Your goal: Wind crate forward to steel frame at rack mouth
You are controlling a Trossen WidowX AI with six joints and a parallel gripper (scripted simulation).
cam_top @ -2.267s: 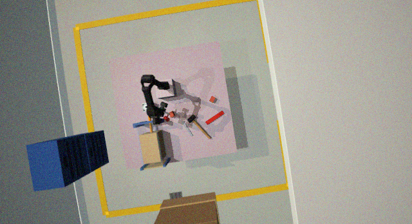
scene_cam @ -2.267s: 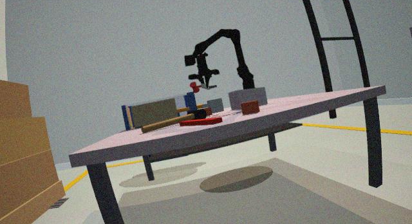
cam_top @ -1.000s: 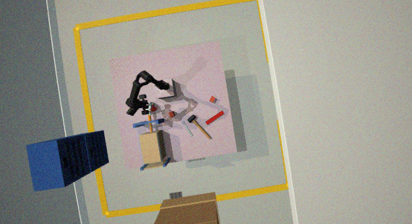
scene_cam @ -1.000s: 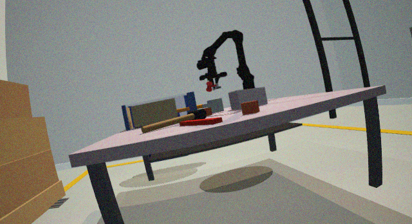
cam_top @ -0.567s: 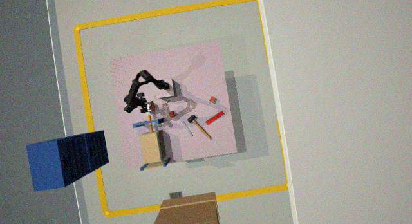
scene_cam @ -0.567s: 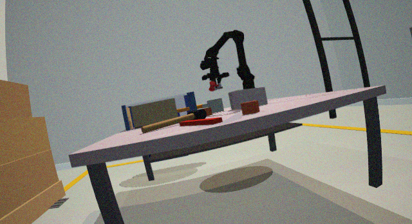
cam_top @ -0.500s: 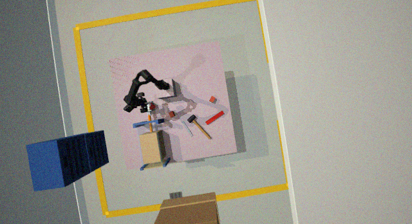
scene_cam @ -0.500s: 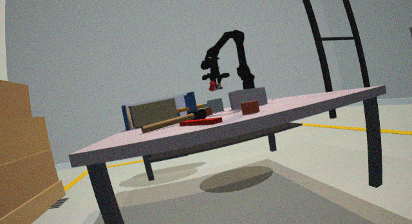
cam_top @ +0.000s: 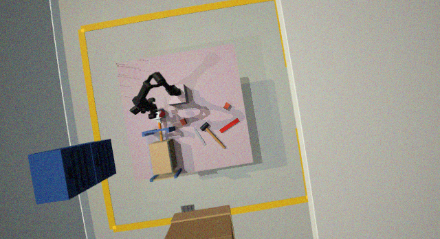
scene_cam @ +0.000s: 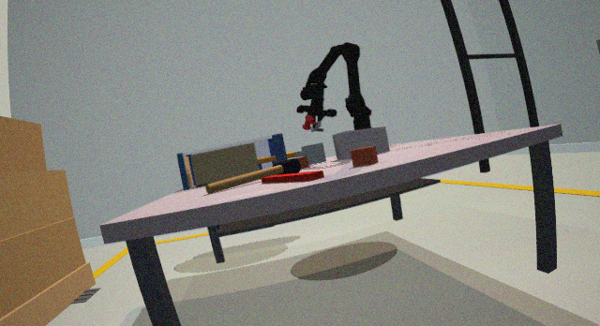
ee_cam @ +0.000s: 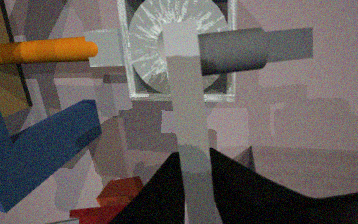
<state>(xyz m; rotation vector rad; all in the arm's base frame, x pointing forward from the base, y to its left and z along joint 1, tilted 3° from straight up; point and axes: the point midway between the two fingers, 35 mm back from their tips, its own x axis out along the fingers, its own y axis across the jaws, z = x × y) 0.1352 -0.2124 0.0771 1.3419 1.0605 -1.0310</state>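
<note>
My gripper tip is now 30 mm short of the red knob, 50 mm to the right of it and 30 mm below it. From my gripper tip the other things lie so: grey winch: 60 mm to the right, 130 mm below; blue steel frame: 180 mm ahead, 70 mm to the right, 50 mm below; winch handle: 10 mm ahead, 10 mm to the left, 10 mm above.
</note>
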